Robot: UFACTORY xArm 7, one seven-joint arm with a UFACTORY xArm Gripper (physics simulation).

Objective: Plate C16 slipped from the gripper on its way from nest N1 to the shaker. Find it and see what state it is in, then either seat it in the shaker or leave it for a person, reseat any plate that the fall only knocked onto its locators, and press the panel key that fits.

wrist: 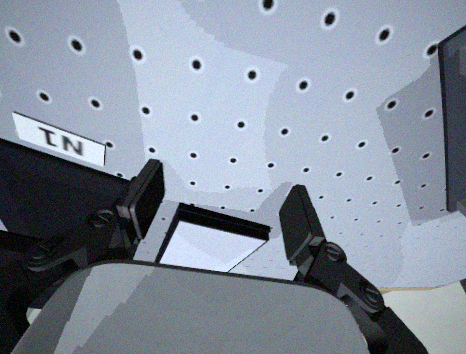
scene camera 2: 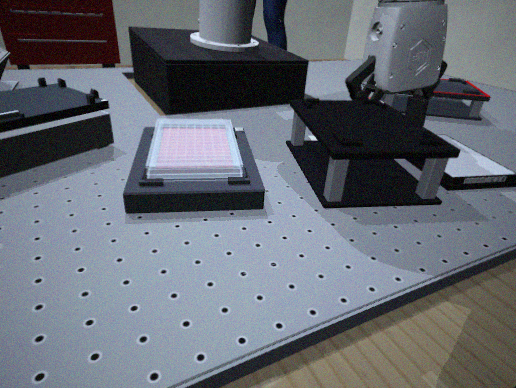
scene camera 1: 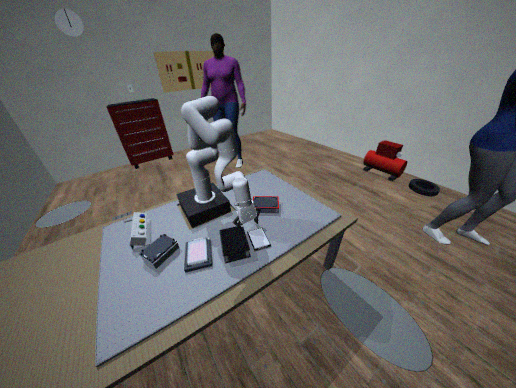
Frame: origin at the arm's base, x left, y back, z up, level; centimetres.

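Where they show: gripper, fingertip midpoint: [wrist: 226, 188] [scene camera 1: 249, 226]; arm's base, origin of the base link: [scene camera 2: 224, 44] [scene camera 1: 205, 197].
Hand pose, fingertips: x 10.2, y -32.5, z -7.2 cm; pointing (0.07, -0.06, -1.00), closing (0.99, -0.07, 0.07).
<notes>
Things, the pixels of their centre, and the offset from my fingertips. "pt": a spot on its surface instead.
- label, surface spot: [wrist: 59, 139] pt dx -9.9, dy +2.7, dz -0.5 cm
- flat dark-edged plate with a pale top, body centre: [wrist: 203, 251] [scene camera 2: 446, 158] [scene camera 1: 258, 238] dx -1.6, dy -10.1, dz +0.1 cm
- clear plate with pink wells, body centre: [scene camera 2: 195, 142] [scene camera 1: 197, 250] dx -30.0, dy +0.6, dz +2.7 cm
- dark nest, body centre: [scene camera 2: 195, 160] [scene camera 1: 198, 253] dx -30.0, dy +0.6, dz +0.7 cm
- likely shaker, surface spot: [scene camera 2: 55, 142] pt dx -42.1, dy +8.3, dz +1.7 cm
- panel, body centre: [scene camera 1: 139, 228] dx -50.0, dy +35.3, dz +3.5 cm
My gripper [scene camera 1: 247, 223] [scene camera 2: 395, 101] [wrist: 226, 188] is open, with its fingers apart and nothing between them, low beside the raised black stand [scene camera 1: 234, 243] [scene camera 2: 365, 125] [wrist: 55, 175]. A label [wrist: 59, 139] reading N1 lies beside that stand. A flat dark-edged plate with a pale top [scene camera 1: 259, 239] [scene camera 2: 477, 162] [wrist: 212, 245] lies on the board beyond the fingertips; its name is not readable. A clear plate with pink wells [scene camera 1: 198, 251] [scene camera 2: 197, 146] rests on a dark nest [scene camera 1: 198, 267] [scene camera 2: 195, 201], behind its front locators. The likely shaker [scene camera 1: 160, 250] [scene camera 2: 55, 142] stands angled, with upright clips.
The panel [scene camera 1: 140, 228] with coloured keys stands at the board's left. A red-rimmed stand [scene camera 1: 266, 202] [scene camera 2: 462, 88] is behind the gripper. The black robot base [scene camera 1: 203, 206] [scene camera 2: 235, 85] is at the back. Two people [scene camera 1: 223, 75] [scene camera 1: 492, 165] stand beyond the table.
</notes>
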